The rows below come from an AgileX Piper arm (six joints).
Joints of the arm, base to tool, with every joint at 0 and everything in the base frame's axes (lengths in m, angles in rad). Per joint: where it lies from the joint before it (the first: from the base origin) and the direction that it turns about. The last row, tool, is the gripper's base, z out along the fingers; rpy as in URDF.
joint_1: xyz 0 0 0.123 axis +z
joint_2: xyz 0 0 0 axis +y
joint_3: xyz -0.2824 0 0.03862 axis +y
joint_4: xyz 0.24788 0 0.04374 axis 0.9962 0 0.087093
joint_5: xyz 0 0 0 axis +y
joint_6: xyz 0.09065 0 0.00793 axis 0.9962 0 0.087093
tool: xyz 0 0 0 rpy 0 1.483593 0
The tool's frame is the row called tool.
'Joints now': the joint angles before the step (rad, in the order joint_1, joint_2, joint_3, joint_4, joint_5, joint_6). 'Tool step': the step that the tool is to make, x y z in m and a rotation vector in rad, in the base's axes. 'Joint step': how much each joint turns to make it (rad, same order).
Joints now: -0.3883, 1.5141, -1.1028, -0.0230, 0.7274, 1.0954
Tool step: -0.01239, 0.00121, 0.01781, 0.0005, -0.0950, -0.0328
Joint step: -0.0192, -0.0749, 0.0233, 0.0371, -0.0358, 0.0034
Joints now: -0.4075, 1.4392, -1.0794, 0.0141, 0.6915, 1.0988
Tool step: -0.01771, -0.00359, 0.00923, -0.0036, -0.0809, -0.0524
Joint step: -0.0418, -0.0744, 0.0511, 0.0309, -0.0518, 0.0015
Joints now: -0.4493, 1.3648, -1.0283, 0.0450, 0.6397, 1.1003
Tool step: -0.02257, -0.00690, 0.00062, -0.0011, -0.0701, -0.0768
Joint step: -0.0650, -0.0748, 0.0786, 0.0342, -0.0664, -0.0010
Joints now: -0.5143, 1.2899, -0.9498, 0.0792, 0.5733, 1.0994
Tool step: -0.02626, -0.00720, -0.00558, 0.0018, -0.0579, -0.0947
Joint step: -0.0819, -0.0758, 0.0954, 0.0387, -0.0679, -0.0051
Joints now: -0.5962, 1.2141, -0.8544, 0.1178, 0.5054, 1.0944
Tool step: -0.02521, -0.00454, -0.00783, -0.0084, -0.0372, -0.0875
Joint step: -0.0789, -0.0697, 0.0908, 0.0235, -0.0560, -0.0072
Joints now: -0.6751, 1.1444, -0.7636, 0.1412, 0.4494, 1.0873
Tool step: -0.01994, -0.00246, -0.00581, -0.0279, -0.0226, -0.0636
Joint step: -0.0644, -0.0567, 0.0694, 0.0063, -0.0476, -0.0140
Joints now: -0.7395, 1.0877, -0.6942, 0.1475, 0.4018, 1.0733
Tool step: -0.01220, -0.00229, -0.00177, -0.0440, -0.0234, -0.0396
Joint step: -0.0444, -0.0371, 0.0422, 0.0029, -0.0518, -0.0208
